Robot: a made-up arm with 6 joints. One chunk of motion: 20 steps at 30 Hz.
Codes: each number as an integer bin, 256 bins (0 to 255) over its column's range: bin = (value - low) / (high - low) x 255, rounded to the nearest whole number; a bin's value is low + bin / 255 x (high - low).
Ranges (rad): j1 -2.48..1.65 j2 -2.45..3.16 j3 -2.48..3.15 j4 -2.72..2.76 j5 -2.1..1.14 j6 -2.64..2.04
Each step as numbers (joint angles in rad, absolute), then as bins.
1 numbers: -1.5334 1.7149 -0.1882 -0.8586 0.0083 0.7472
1 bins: 58 189 104 87 166 185
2 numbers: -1.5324 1.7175 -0.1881 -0.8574 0.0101 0.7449
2 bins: 59 189 104 87 166 184
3 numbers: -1.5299 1.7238 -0.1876 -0.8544 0.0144 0.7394
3 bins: 59 190 104 87 166 184
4 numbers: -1.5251 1.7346 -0.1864 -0.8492 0.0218 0.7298
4 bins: 59 190 104 87 167 184
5 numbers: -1.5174 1.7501 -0.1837 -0.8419 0.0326 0.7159
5 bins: 59 191 104 87 168 183
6 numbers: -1.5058 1.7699 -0.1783 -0.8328 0.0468 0.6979
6 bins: 60 192 104 88 169 182
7 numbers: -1.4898 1.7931 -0.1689 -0.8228 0.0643 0.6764
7 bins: 61 193 105 88 170 181
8 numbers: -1.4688 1.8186 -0.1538 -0.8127 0.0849 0.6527
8 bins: 62 194 105 89 172 179
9 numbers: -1.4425 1.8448 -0.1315 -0.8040 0.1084 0.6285
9 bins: 64 195 106 89 174 178
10 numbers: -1.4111 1.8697 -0.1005 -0.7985 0.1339 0.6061
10 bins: 66 196 108 89 176 177
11 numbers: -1.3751 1.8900 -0.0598 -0.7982 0.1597 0.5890
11 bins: 68 197 110 89 178 176
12 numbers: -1.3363 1.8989 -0.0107 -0.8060 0.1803 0.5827
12 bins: 71 198 112 89 179 176
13 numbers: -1.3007 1.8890 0.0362 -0.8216 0.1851 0.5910
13 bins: 73 197 114 88 180 176
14 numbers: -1.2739 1.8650 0.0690 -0.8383 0.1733 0.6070
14 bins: 74 196 115 88 179 177
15 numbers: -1.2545 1.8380 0.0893 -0.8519 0.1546 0.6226
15 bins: 76 195 116 87 177 178
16 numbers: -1.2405 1.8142 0.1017 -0.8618 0.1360 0.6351
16 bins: 77 194 117 86 176 178
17 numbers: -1.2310 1.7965 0.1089 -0.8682 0.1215 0.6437
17 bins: 77 193 117 86 175 179
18 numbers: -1.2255 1.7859 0.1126 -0.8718 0.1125 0.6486
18 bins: 77 193 117 86 174 179
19 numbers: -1.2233 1.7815 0.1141 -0.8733 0.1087 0.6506
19 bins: 78 192 117 86 174 179
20 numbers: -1.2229 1.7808 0.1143 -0.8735 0.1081 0.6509
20 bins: 78 192 118 86 174 179
